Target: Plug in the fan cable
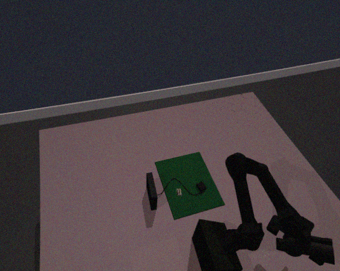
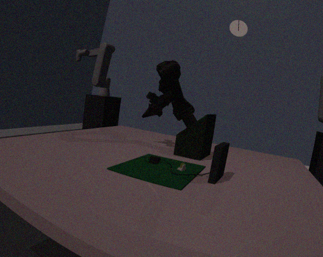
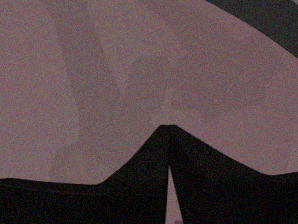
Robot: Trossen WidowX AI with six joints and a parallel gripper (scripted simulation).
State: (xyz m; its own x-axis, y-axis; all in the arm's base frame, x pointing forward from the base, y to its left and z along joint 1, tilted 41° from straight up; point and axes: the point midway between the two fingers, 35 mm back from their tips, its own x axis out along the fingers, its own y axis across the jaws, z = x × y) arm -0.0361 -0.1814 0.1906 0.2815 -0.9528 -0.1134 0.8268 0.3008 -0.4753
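The black plug is 320 mm ahead of my gripper tip, 250 mm to the left of it and 110 mm below it. From my gripper tip the other things lie so: black fan (330 mm ahead, 480 mm to the left, 70 mm below); then pale four-pin header (320 mm ahead, 360 mm to the left, 130 mm below); then green board (360 mm ahead, 300 mm to the left, 140 mm below).
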